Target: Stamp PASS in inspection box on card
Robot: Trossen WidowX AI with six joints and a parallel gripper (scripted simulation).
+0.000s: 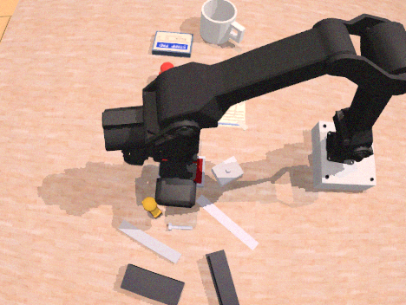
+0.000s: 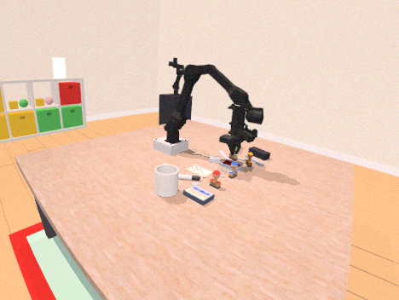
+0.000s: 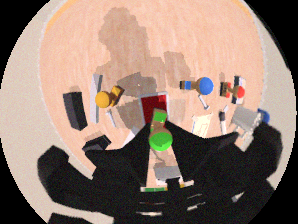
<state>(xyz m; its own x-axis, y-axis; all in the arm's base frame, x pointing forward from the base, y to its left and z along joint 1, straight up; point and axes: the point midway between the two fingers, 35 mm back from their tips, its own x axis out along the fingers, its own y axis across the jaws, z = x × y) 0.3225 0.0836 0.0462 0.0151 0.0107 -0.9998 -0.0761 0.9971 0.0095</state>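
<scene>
Now: gripper tip 60 mm above the red ink pad. Also, from my gripper tip: blue-knobbed stamp (80 mm to the right, 60 mm ahead, 40 mm below); then yellow-knobbed stamp (80 mm to the left, 40 mm below, 40 mm ahead); then green-knobbed stamp (right at my gripper tip).
</scene>
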